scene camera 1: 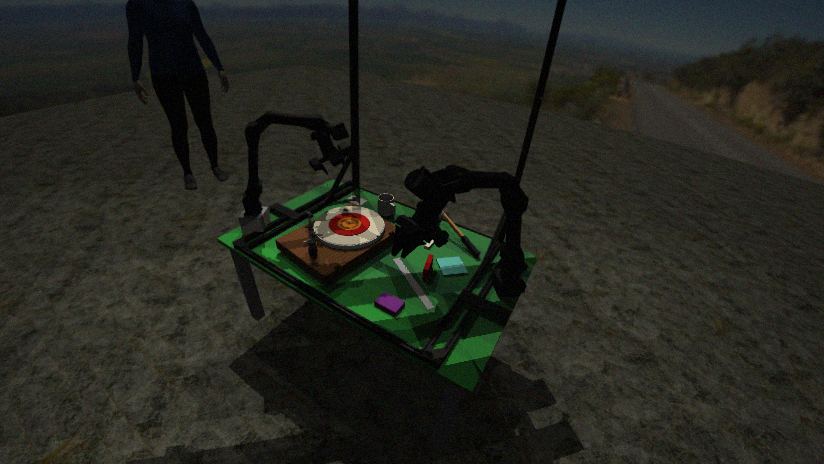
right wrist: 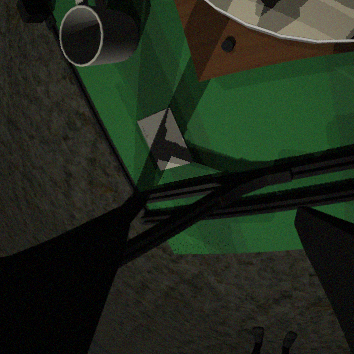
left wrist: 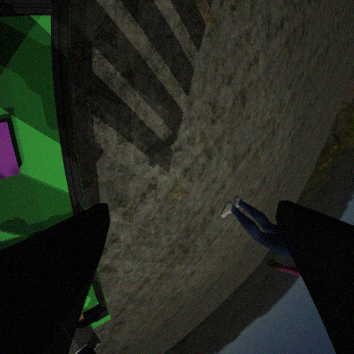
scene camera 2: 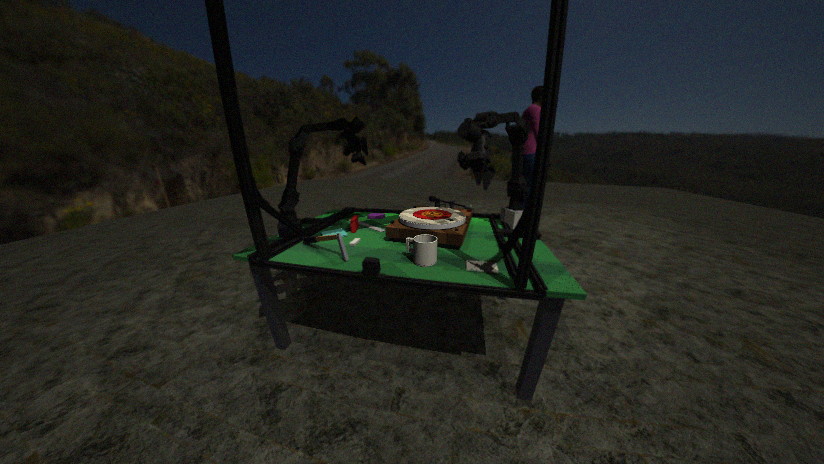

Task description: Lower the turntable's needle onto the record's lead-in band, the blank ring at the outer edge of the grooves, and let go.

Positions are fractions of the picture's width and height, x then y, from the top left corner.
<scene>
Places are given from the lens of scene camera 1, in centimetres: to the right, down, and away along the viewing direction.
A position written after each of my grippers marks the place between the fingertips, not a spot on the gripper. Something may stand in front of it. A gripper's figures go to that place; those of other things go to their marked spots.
my left gripper (scene camera 1: 0.48,0.55): -4, 6, 86
pale record (scene camera 1: 0.41,0.48): -31, -3, 137
turntable (scene camera 1: 0.41,0.55): -29, 9, 125
</scene>
